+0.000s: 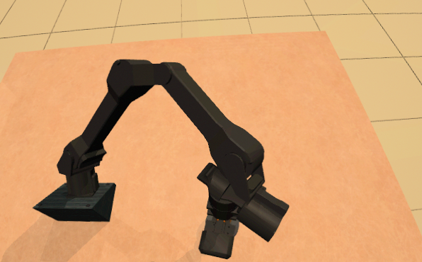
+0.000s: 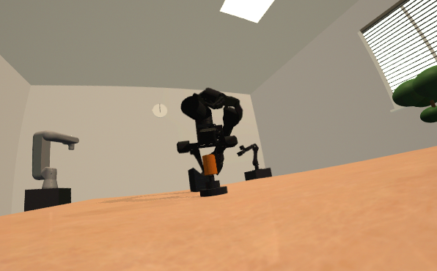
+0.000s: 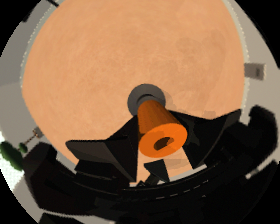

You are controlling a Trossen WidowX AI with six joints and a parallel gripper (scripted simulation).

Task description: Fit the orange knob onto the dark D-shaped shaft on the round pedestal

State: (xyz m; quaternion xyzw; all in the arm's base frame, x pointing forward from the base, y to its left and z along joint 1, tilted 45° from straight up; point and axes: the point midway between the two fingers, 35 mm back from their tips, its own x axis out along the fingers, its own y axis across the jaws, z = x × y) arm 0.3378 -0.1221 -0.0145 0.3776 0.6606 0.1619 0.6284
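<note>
Right now my gripper tip is 20 mm below the orange knob. Also, from my gripper tip: dark round pedestal: 40 mm below.
</note>
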